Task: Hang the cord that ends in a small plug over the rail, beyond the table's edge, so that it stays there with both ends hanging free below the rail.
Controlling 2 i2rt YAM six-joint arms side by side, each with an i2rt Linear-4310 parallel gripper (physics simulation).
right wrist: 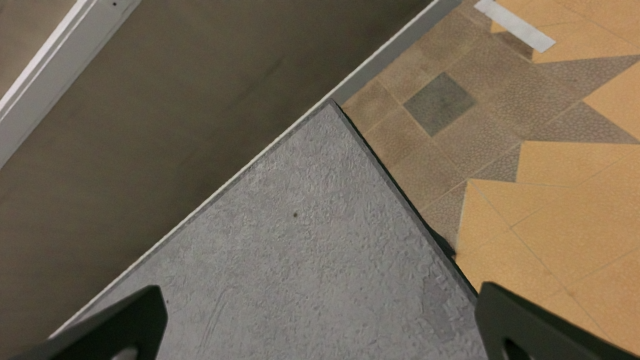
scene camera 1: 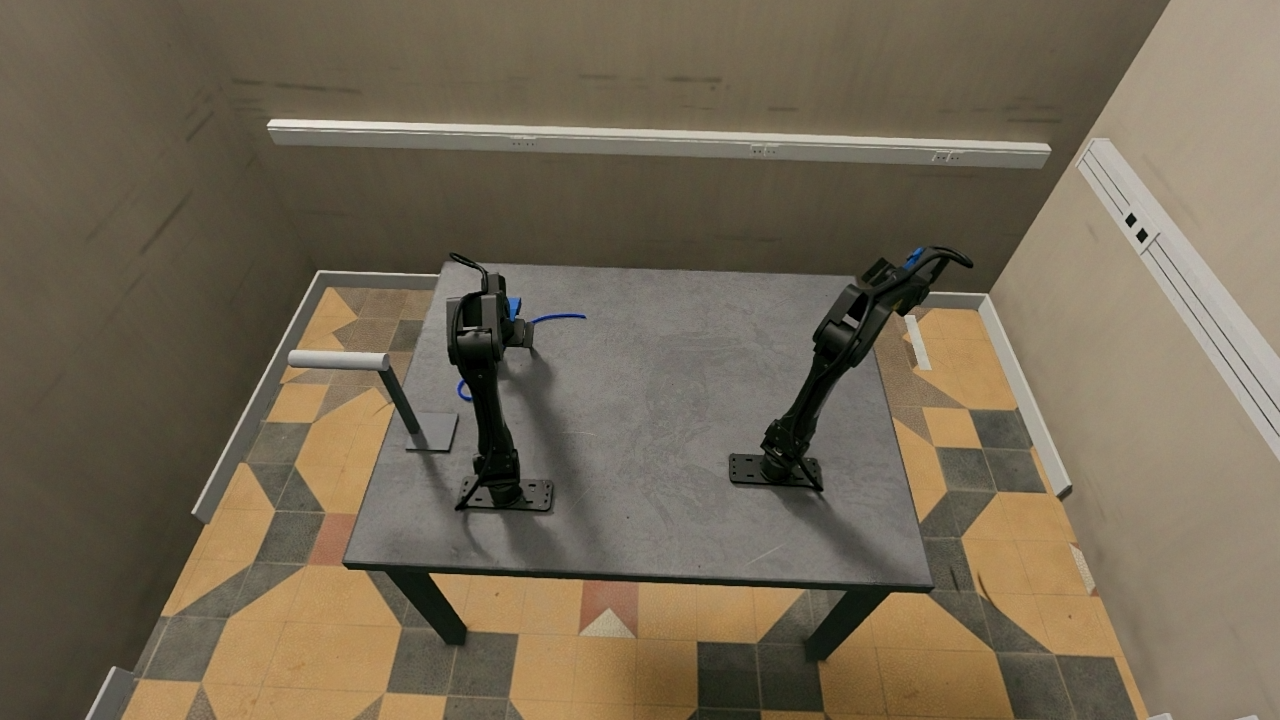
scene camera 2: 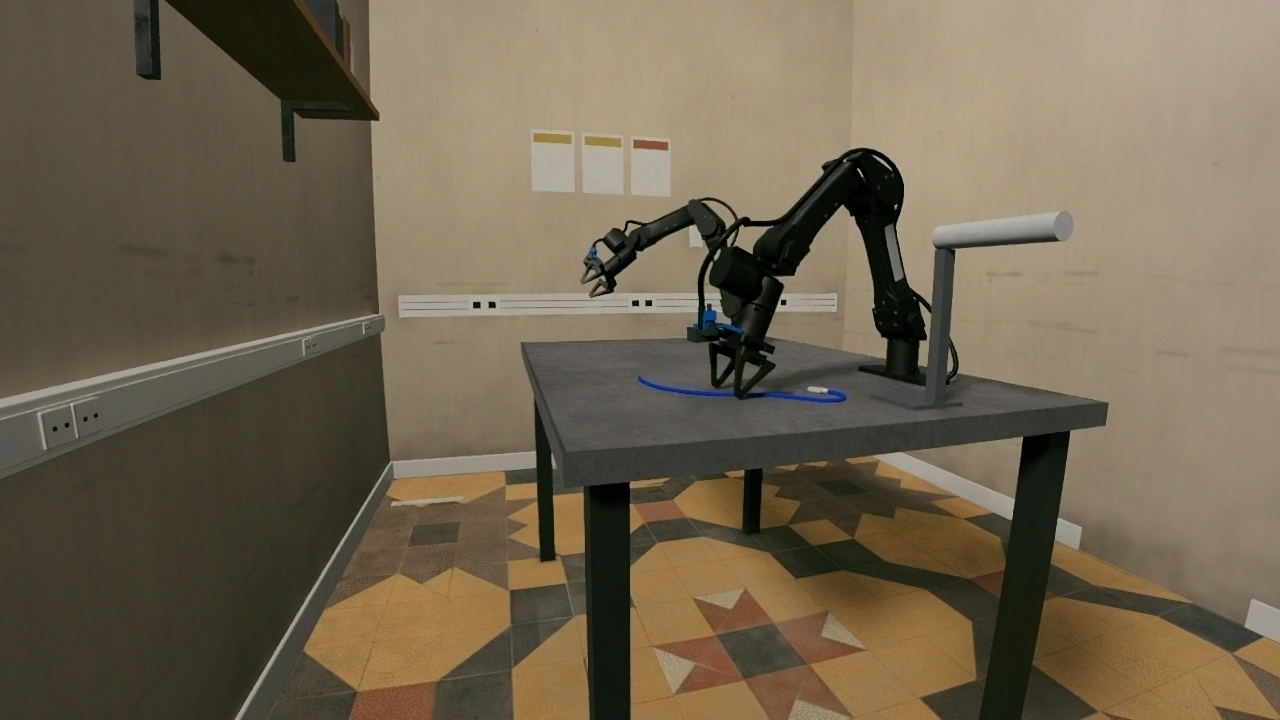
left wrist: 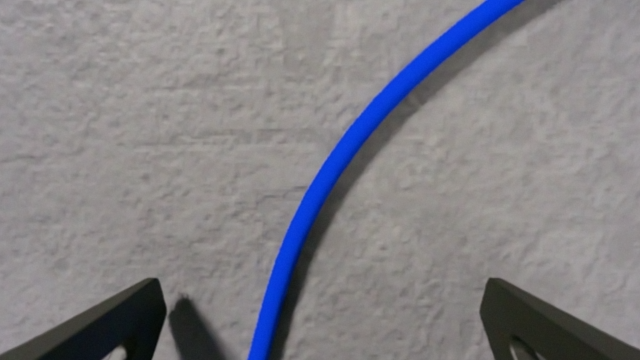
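Where they show: left gripper, fingertip midpoint: [scene camera 1: 511,343] [scene camera 2: 725,392] [left wrist: 323,293]; right gripper, fingertip midpoint: [right wrist: 320,299] [scene camera 2: 585,290]; left arm's base, link origin: [scene camera 1: 506,494] [scene camera 2: 900,377]; right arm's base, link origin: [scene camera 1: 773,471].
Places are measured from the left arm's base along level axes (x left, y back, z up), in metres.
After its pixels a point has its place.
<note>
The blue cord [scene camera 1: 559,316] @[x -0.049, y -0.529, z 0.003 m] [scene camera 2: 684,390] @[x 0.040, y -0.493, z 0.005 m] [left wrist: 320,192] @[x 0.065, y -0.457, z 0.006 m] lies in a curve on the table, partly hidden by the left arm in scene camera 1. Its white plug [scene camera 2: 818,389] @[x 0.095, y -0.264, z 0.006 m] lies beside the hooked end in scene camera 2. My left gripper [scene camera 2: 729,391] @[x 0.065, y -0.427, z 0.004 m] [left wrist: 323,293] @[x 0.065, y -0.427, z 0.004 m] points down, open, its fingertips close to the table top. The cord passes between its two fingers without being gripped. My right gripper [scene camera 2: 587,287] @[x -0.863, y -0.527, z 0.172 m] [right wrist: 320,299] @[x -0.863, y -0.527, z 0.172 m] is open and empty, raised far from the cord. The white rail [scene camera 1: 338,360] @[x 0.319, y -0.137, z 0.274 m] [scene camera 2: 1000,230] @[x 0.349, y -0.166, z 0.260 m] holds no cord.
The rail sits on a dark post [scene camera 1: 399,399] @[x 0.234, y -0.139, z 0.144 m] [scene camera 2: 939,326] @[x 0.249, y -0.159, z 0.126 m] with a flat base [scene camera 1: 435,431] @[x 0.192, y -0.148, z 0.006 m] on the table [scene camera 1: 653,528] @[x -0.323, y 0.061, z 0.000 m] [scene camera 2: 617,438] @[x 0.273, y -0.661, z 0.000 m]. The rail extends past the table's left edge in scene camera 1. The left arm stands close to this post.
</note>
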